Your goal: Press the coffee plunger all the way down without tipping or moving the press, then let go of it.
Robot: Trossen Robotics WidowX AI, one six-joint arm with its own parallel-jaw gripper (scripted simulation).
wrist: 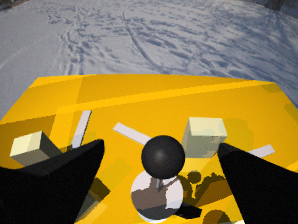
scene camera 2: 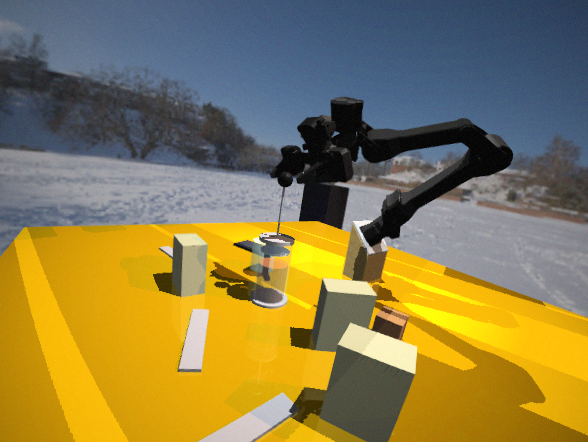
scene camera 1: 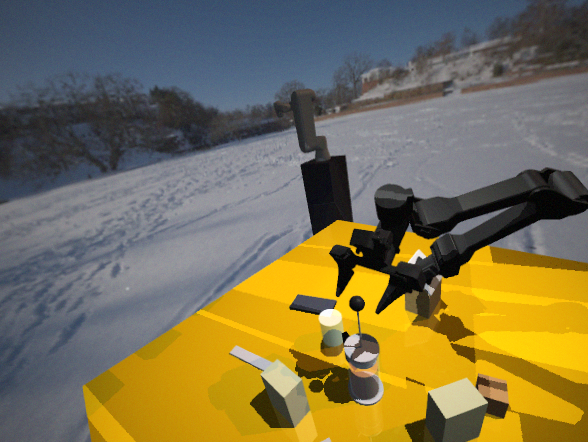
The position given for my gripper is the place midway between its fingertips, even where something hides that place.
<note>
My gripper (scene camera 1: 355,304) is open, holding nothing. Also in view: a glass coffee press (scene camera 2: 275,249) and a brown box (scene camera 1: 494,390).
The glass coffee press is seen too in scene camera 1 (scene camera 1: 361,350). The brown box is seen too in scene camera 2 (scene camera 2: 389,322). My gripper also shows in the wrist view (wrist: 161,148) and in scene camera 2 (scene camera 2: 283,178). The wrist view does not show the brown box: it is out of frame.
</note>
